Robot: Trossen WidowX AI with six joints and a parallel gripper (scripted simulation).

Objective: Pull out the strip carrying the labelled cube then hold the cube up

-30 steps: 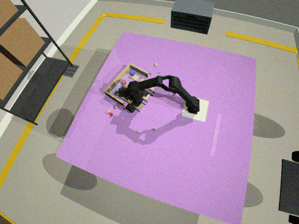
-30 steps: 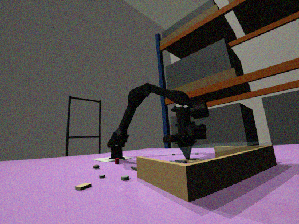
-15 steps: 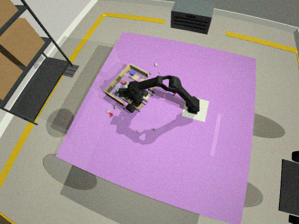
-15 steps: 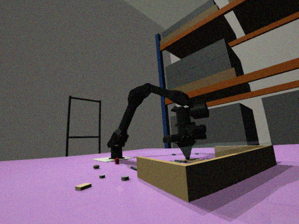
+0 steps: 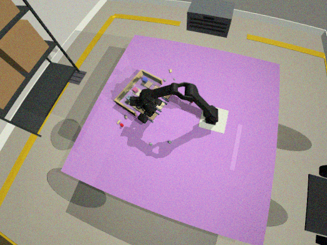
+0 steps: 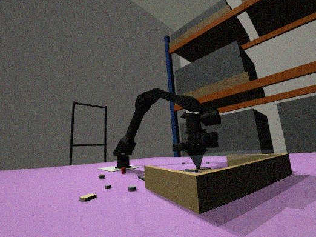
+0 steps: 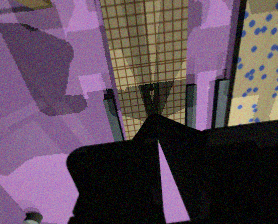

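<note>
My gripper tip is now 9 cm short of the tan grid-patterned strip and 4 cm to the left of it. Also, from my gripper tip: blue-dotted strip 7 cm ahead, 13 cm to the right; then labelled cube 20 cm ahead, 9 cm to the right, 2 cm above.
</note>
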